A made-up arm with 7 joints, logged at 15 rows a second.
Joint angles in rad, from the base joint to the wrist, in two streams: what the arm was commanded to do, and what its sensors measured. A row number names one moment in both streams.
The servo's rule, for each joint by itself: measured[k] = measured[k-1] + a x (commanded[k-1-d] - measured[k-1]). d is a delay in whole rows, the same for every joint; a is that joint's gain. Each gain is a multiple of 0.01, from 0.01 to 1. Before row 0 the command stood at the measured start. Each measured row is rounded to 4 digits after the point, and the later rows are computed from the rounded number. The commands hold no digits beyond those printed.
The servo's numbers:
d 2
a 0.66 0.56 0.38 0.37 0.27 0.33 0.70
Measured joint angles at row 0:
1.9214, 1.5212, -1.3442, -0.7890, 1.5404, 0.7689, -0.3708
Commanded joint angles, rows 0 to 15:
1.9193, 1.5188, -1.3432, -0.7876, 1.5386, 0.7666, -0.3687
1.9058, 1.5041, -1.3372, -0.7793, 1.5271, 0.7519, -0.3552
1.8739, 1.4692, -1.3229, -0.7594, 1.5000, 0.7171, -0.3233
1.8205, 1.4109, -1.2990, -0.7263, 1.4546, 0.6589, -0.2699
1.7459, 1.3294, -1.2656, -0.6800, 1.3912, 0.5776, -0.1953
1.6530, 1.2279, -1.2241, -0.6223, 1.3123, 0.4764, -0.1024
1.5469, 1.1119, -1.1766, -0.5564, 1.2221, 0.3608, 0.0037
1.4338, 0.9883, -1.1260, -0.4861, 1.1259, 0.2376, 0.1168
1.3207, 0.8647, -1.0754, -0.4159, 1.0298, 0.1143, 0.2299
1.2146, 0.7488, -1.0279, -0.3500, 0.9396, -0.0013, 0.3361
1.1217, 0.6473, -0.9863, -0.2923, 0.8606, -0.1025, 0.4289
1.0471, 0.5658, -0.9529, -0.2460, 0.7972, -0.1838, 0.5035
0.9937, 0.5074, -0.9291, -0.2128, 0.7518, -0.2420, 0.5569
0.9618, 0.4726, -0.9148, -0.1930, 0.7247, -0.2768, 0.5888
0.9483, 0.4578, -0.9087, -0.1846, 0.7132, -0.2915, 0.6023
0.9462, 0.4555, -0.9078, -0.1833, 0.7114, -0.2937, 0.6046
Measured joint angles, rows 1 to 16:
1.9214, 1.5212, -1.3442, -0.7890, 1.5404, 0.7689, -0.3708
1.9214, 1.5212, -1.3442, -0.7890, 1.5404, 0.7689, -0.3708
1.9200, 1.5199, -1.3438, -0.7885, 1.5399, 0.7681, -0.3693
1.9106, 1.5111, -1.3413, -0.7851, 1.5364, 0.7628, -0.3594
1.8864, 1.4876, -1.3343, -0.7756, 1.5266, 0.7477, -0.3341
1.8429, 1.4446, -1.3209, -0.7574, 1.5072, 0.7184, -0.2892
1.7789, 1.3801, -1.2999, -0.7288, 1.4759, 0.6719, -0.2235
1.6958, 1.2949, -1.2711, -0.6894, 1.4317, 0.6074, -0.1387
1.5975, 1.1924, -1.2352, -0.6402, 1.3751, 0.5260, -0.0390
1.4895, 1.0781, -1.1937, -0.5832, 1.3078, 0.4308, 0.0701
1.3781, 0.9586, -1.1487, -0.5213, 1.2327, 0.3264, 0.1820
1.2702, 0.8411, -1.1028, -0.4579, 1.1536, 0.2183, 0.2899
1.1722, 0.7326, -1.0585, -0.3966, 1.0745, 0.1124, 0.3872
1.0896, 0.6392, -1.0184, -0.3409, 0.9996, 0.0147, 0.4686
1.0263, 0.5654, -0.9845, -0.2935, 0.9327, -0.0700, 0.5304
0.9837, 0.5134, -0.9580, -0.2563, 0.8765, -0.1382, 0.5713

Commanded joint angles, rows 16 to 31:
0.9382, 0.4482, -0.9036, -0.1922, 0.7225, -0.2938, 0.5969
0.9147, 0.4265, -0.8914, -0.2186, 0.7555, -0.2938, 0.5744
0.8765, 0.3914, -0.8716, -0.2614, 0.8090, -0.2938, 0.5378
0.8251, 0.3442, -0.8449, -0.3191, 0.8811, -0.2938, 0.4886
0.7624, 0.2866, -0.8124, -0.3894, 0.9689, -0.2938, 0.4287
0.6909, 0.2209, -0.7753, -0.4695, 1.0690, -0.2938, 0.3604
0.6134, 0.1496, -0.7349, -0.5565, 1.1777, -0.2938, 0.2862
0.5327, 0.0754, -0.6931, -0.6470, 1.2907, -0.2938, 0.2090
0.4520, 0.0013, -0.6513, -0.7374, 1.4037, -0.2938, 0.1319
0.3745, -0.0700, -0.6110, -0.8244, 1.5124, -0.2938, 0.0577
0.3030, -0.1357, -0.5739, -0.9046, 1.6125, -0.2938, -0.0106
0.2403, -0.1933, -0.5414, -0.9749, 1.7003, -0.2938, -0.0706
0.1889, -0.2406, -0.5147, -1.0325, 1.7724, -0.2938, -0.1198
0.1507, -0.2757, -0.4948, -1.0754, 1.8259, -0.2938, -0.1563
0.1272, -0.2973, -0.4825, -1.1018, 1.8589, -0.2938, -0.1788
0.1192, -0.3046, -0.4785, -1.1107, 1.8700, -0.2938, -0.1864
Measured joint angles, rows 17 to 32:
0.9603, 0.4823, -0.9393, -0.2298, 0.8324, -0.1888, 0.5930
0.9510, 0.4673, -0.9273, -0.2126, 0.7997, -0.2234, 0.6011
0.9426, 0.4566, -0.9183, -0.2051, 0.7789, -0.2466, 0.5982
0.9242, 0.4397, -0.9081, -0.2101, 0.7726, -0.2622, 0.5815
0.8927, 0.4127, -0.8942, -0.2291, 0.7824, -0.2726, 0.5509
0.8481, 0.3743, -0.8755, -0.2624, 0.8090, -0.2796, 0.5073
0.7915, 0.3252, -0.8515, -0.3094, 0.8522, -0.2843, 0.4523
0.7251, 0.2668, -0.8225, -0.3686, 0.9107, -0.2874, 0.3880
0.6514, 0.2012, -0.7892, -0.4381, 0.9828, -0.2895, 0.3167
0.5731, 0.1308, -0.7527, -0.5154, 1.0659, -0.2909, 0.2413
0.4932, 0.0583, -0.7142, -0.5975, 1.1571, -0.2919, 0.1647
0.4149, -0.0135, -0.6750, -0.6815, 1.2530, -0.2925, 0.0898
0.3410, -0.0819, -0.6366, -0.7640, 1.3501, -0.2929, 0.0195
0.2745, -0.1443, -0.6004, -0.8420, 1.4447, -0.2932, -0.0436
0.2180, -0.1982, -0.5678, -0.9125, 1.5332, -0.2934, -0.0969
0.1736, -0.2416, -0.5401, -0.9728, 1.6122, -0.2935, -0.1385

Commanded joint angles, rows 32 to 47:
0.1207, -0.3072, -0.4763, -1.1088, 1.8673, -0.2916, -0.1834
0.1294, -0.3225, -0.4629, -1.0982, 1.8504, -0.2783, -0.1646
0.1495, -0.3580, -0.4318, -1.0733, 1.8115, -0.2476, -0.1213
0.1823, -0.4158, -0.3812, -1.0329, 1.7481, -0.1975, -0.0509
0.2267, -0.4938, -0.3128, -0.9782, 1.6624, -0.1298, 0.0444
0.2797, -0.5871, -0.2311, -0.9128, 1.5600, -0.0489, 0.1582
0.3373, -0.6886, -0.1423, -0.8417, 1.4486, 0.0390, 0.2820
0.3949, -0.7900, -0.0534, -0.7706, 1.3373, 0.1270, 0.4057
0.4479, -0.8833, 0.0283, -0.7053, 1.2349, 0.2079, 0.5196
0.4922, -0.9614, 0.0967, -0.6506, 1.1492, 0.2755, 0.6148
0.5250, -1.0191, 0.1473, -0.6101, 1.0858, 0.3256, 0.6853
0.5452, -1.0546, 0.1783, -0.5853, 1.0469, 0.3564, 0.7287
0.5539, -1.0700, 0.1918, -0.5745, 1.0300, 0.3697, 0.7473
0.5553, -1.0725, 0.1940, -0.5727, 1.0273, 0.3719, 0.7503
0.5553, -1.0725, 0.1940, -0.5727, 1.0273, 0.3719, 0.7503
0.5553, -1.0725, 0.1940, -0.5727, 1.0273, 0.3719, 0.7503
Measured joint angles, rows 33 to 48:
0.1430, -0.2728, -0.5182, -1.0205, 1.6788, -0.2936, -0.1667
0.1273, -0.2906, -0.5031, -1.0539, 1.7304, -0.2937, -0.1805
0.1229, -0.2999, -0.4929, -1.0742, 1.7674, -0.2930, -0.1825
0.1272, -0.3126, -0.4815, -1.0831, 1.7898, -0.2881, -0.1700
0.1419, -0.3380, -0.4626, -1.0795, 1.7957, -0.2747, -0.1359
0.1686, -0.3816, -0.4317, -1.0623, 1.7828, -0.2492, -0.0764
0.2069, -0.4444, -0.3865, -1.0312, 1.7503, -0.2098, 0.0082
0.2549, -0.5243, -0.3274, -0.9874, 1.6989, -0.1567, 0.1132
0.3093, -0.6163, -0.2571, -0.9335, 1.6313, -0.0921, 0.2314
0.3658, -0.7136, -0.1797, -0.8732, 1.5519, -0.0198, 0.3534
0.4200, -0.8086, -0.1007, -0.8111, 1.4663, 0.0553, 0.4697
0.4677, -0.8942, -0.0257, -0.7517, 1.3807, 0.1280, 0.5713
0.5055, -0.9641, 0.0400, -0.6993, 1.3011, 0.1932, 0.6511
0.5317, -1.0148, 0.0926, -0.6571, 1.2325, 0.2471, 0.7054
0.5464, -1.0457, 0.1303, -0.6265, 1.1778, 0.2876, 0.7347
0.5523, -1.0607, 0.1545, -0.6066, 1.1372, 0.3154, 0.7456

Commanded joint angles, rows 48 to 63:
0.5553, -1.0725, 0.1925, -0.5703, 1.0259, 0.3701, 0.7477
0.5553, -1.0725, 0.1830, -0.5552, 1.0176, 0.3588, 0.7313
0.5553, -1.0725, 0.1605, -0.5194, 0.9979, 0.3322, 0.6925
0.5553, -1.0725, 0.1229, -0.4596, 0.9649, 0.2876, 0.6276
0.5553, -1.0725, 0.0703, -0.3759, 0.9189, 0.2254, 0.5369
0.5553, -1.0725, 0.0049, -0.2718, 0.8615, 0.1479, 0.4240
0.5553, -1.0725, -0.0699, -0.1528, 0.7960, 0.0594, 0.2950
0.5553, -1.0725, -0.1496, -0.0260, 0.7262, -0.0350, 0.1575
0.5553, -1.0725, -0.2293, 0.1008, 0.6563, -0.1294, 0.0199
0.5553, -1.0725, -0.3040, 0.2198, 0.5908, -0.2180, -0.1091
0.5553, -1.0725, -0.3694, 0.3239, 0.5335, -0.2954, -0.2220
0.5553, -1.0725, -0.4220, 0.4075, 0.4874, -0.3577, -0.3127
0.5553, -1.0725, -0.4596, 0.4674, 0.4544, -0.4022, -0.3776
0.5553, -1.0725, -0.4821, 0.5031, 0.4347, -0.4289, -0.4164
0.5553, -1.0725, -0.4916, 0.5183, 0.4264, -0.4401, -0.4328
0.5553, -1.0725, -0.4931, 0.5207, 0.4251, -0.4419, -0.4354
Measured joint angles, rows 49 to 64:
0.5543, -1.0673, 0.1695, -0.5941, 1.1075, 0.3340, 0.7489
0.5550, -1.0702, 0.1788, -0.5862, 1.0858, 0.3465, 0.7499
0.5552, -1.0715, 0.1840, -0.5803, 1.0696, 0.3543, 0.7484
0.5553, -1.0721, 0.1836, -0.5710, 1.0556, 0.3558, 0.7364
0.5553, -1.0723, 0.1748, -0.5519, 1.0400, 0.3480, 0.7057
0.5553, -1.0724, 0.1551, -0.5177, 1.0197, 0.3281, 0.6510
0.5553, -1.0725, 0.1229, -0.4652, 0.9925, 0.2942, 0.5711
0.5553, -1.0725, 0.0781, -0.3936, 0.9571, 0.2459, 0.4681
0.5553, -1.0725, 0.0219, -0.3045, 0.9136, 0.1844, 0.3469
0.5553, -1.0725, -0.0433, -0.2015, 0.8630, 0.1120, 0.2143
0.5553, -1.0725, -0.1140, -0.0896, 0.8072, 0.0323, 0.0782
0.5553, -1.0725, -0.1862, 0.0249, 0.7488, -0.0503, -0.0529
0.5553, -1.0725, -0.2558, 0.1355, 0.6907, -0.1312, -0.1713
0.5553, -1.0725, -0.3190, 0.2361, 0.6358, -0.2059, -0.2703
0.5553, -1.0725, -0.3724, 0.3217, 0.5868, -0.2707, -0.3454
0.5553, -1.0725, -0.4141, 0.3888, 0.5457, -0.3229, -0.3951

